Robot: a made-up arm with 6 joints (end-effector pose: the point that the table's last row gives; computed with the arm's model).
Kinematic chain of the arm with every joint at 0, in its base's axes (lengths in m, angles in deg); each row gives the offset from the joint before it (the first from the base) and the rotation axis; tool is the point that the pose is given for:
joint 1: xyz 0 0 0.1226 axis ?
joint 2: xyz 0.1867 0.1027 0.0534 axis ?
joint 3: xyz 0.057 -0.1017 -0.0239 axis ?
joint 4: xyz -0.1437 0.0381 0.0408 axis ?
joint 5: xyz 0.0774 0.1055 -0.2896 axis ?
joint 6: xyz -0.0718 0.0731 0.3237 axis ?
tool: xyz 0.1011 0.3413 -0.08
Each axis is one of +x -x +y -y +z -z.
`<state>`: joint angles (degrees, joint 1 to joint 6).
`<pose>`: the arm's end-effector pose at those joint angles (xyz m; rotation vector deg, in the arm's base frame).
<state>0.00 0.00 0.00 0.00 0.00 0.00</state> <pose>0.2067 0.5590 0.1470 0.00 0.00 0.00</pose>
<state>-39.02 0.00 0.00 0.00 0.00 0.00</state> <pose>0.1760 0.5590 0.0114 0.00 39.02 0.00</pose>
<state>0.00 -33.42 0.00 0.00 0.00 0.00</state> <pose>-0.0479 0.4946 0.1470 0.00 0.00 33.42</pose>
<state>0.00 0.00 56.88 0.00 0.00 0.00</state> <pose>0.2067 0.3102 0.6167 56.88 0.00 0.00</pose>
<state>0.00 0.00 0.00 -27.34 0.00 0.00</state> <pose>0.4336 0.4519 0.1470 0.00 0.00 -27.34</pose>
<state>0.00 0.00 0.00 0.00 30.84 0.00</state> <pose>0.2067 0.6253 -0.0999 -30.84 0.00 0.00</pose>
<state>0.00 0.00 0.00 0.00 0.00 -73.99</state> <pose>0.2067 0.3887 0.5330 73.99 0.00 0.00</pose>
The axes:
joint 1: -y
joint 2: -z
joint 3: +x
joint 4: +z
joint 5: -x
joint 6: -x

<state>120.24 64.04 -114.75 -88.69 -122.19 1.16</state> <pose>-0.0580 0.4206 0.0056 10.04 161.81 52.26</pose>
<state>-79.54 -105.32 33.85 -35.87 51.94 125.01</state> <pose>0.0477 0.1514 -0.1042 -59.54 -48.21 103.20</pose>
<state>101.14 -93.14 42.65 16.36 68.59 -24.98</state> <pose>-0.0164 -0.0972 -0.4174 -85.37 -77.05 82.81</pose>
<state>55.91 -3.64 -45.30 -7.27 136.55 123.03</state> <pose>0.4041 0.0949 0.1430 50.51 -56.80 28.14</pose>
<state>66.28 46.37 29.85 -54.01 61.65 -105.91</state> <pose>0.0778 -0.1561 0.8870 120.44 -74.89 -50.36</pose>
